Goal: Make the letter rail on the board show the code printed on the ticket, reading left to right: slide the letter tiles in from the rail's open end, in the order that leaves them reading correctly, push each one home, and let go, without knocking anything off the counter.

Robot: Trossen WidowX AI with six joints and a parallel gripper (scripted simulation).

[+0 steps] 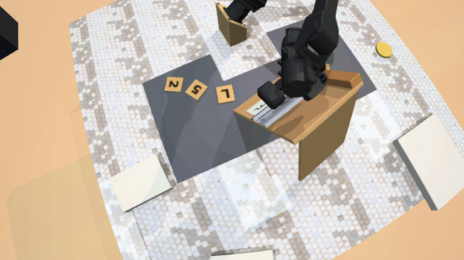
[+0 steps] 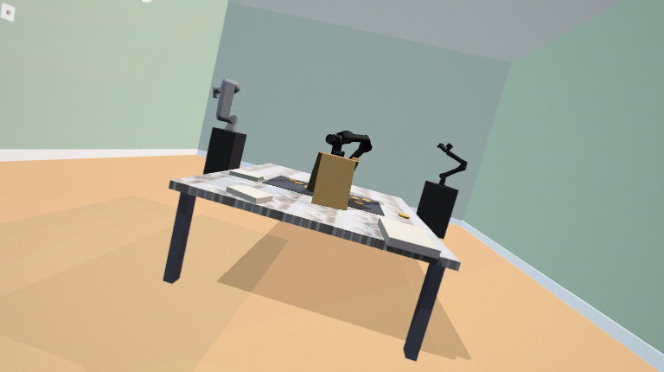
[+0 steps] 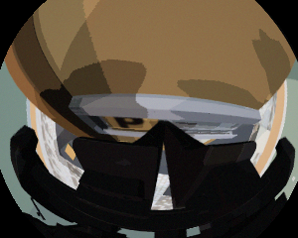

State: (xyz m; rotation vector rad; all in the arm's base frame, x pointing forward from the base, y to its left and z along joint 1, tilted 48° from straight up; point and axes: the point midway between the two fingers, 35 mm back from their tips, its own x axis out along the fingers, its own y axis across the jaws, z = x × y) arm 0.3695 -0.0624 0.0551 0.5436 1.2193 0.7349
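The Y tile lies 22 cm behind my gripper tip, 20 cm to the left of it and 16 cm below it. The rest, counted from my gripper tip: white ticket 4 cm behind, 7 cm to the right, 8 cm below; P tile 1 cm behind, 3 cm to the left; dark mat 17 cm behind, 1 cm to the right, 16 cm below.
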